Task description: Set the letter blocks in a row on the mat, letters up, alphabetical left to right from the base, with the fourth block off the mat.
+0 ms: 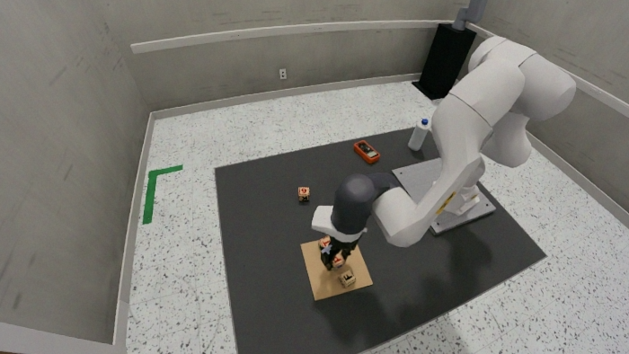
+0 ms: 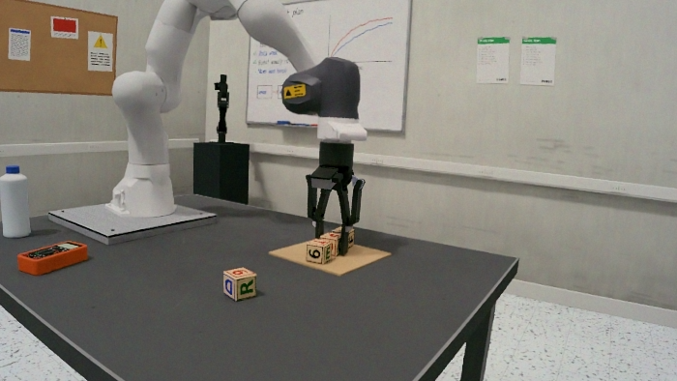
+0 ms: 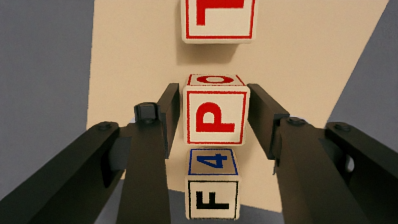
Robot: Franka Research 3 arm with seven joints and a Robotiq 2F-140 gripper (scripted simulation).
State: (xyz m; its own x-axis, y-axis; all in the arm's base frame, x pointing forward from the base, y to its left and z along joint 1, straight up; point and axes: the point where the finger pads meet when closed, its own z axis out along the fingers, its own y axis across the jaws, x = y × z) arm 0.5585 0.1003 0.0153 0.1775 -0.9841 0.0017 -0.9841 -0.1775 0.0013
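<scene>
Now: hand 4 cm above the tan mat. The rest, counted from my hand: white bottle: 63 cm behind, 45 cm to the right, 4 cm above; orange meter: 35 cm behind, 47 cm to the right, 2 cm below; T block: 1 cm ahead, 7 cm to the right, 1 cm below.
</scene>
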